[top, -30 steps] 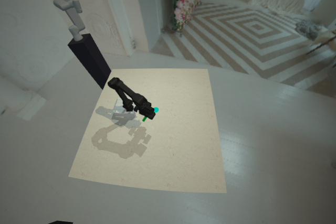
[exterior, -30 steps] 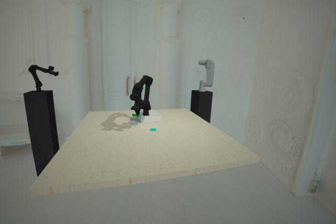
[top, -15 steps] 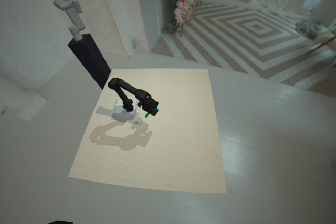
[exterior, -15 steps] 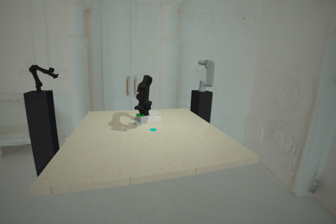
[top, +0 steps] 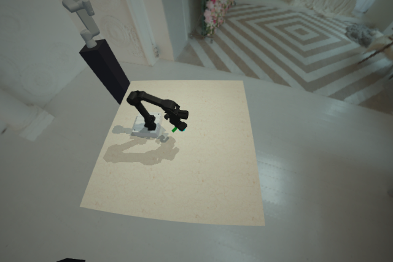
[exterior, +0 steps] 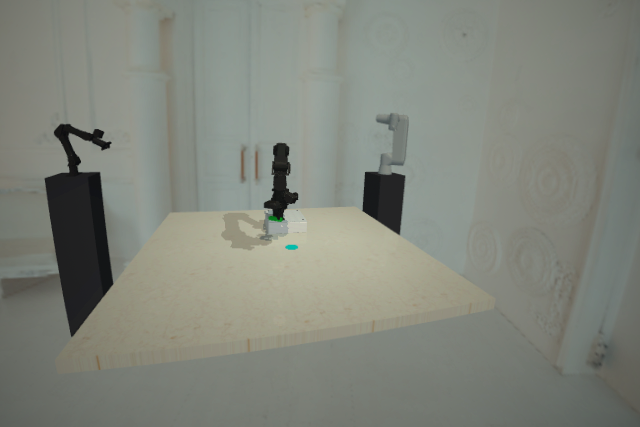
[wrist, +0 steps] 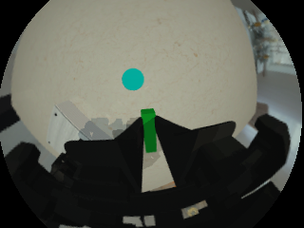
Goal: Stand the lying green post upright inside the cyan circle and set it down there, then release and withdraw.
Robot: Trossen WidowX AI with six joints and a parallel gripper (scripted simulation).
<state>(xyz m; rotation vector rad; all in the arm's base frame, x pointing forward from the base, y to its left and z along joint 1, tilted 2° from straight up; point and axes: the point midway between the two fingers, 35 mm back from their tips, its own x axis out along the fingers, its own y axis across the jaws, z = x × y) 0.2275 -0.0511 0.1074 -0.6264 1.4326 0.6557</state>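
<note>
Right now the cyan circle is 2 cm ahead of my gripper tip, 6 cm to the left of it and 14 cm below it. Also, from my gripper tip: green post (1 cm behind, 2 cm to the right).
</note>
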